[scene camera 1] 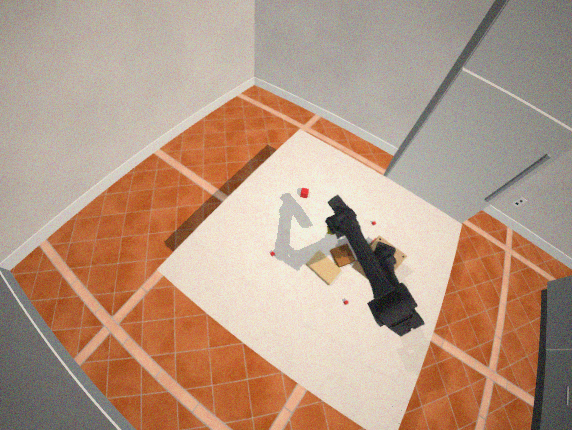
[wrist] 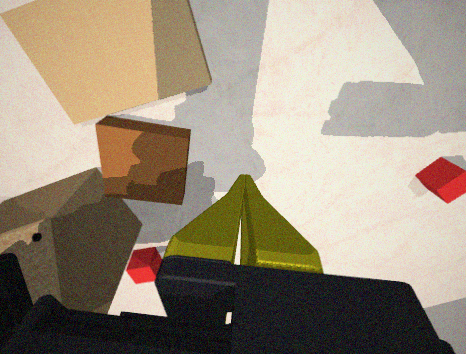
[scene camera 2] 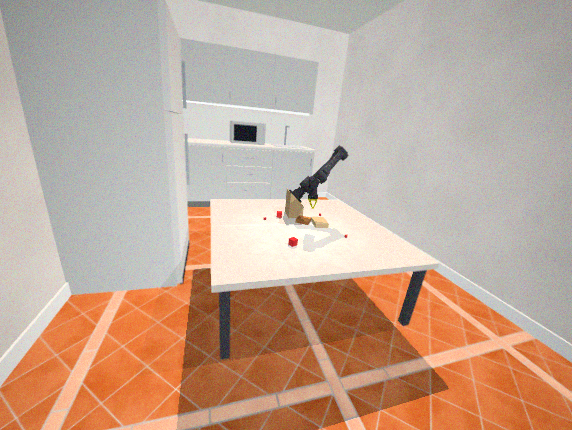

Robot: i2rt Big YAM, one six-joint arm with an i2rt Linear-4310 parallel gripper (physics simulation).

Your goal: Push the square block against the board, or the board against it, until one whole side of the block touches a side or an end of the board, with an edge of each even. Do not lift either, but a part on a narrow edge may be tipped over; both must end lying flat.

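Frame: origin at the arm's base, x left, y back, z up, level; metres.
Seen in the pictures: gripper, fingertip midpoint: (scene camera 1: 328, 233) (wrist: 244, 182) (scene camera 2: 312, 208); arm's base, link origin: (scene camera 1: 382, 256) (wrist: 0, 329) (scene camera 2: 294, 196).
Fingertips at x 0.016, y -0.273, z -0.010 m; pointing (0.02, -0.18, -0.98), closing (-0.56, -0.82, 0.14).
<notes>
Offsets run from my fingertips to a thing's top centre.
A brown square block @[dz -0.119, dx +0.004, dy +0.123 m] (scene camera 1: 342, 255) (scene camera 2: 303, 220) (wrist: 150, 162) lies flat on the table. A light tan board @[dz -0.119, dx +0.112, dy +0.059 m] (scene camera 1: 324, 268) (scene camera 2: 320, 222) (wrist: 100, 55) lies flat beside it. In the wrist view, the block's upper left corner is close to the board's lower side, and a wedge-shaped gap widens to the right. The two sides are not parallel; whether that corner touches is unclear. My gripper (scene camera 1: 329, 231) (scene camera 2: 313, 206) (wrist: 244, 182) is shut and empty, above the table to the lower right of the block in the wrist view. The arm shades part of the block.
A wooden mount (scene camera 1: 400, 256) (scene camera 2: 293, 206) (wrist: 95, 250) with dark holes stands close to the block, beside the arm's base. Several red cubes lie around, including a larger one @[dz -0.109, dx -0.240, dy -0.218 m] (scene camera 1: 304, 192) (scene camera 2: 293, 242) (wrist: 442, 179) and one @[dz -0.109, dx -0.144, dy +0.261 m] (wrist: 145, 265) near the mount.
</notes>
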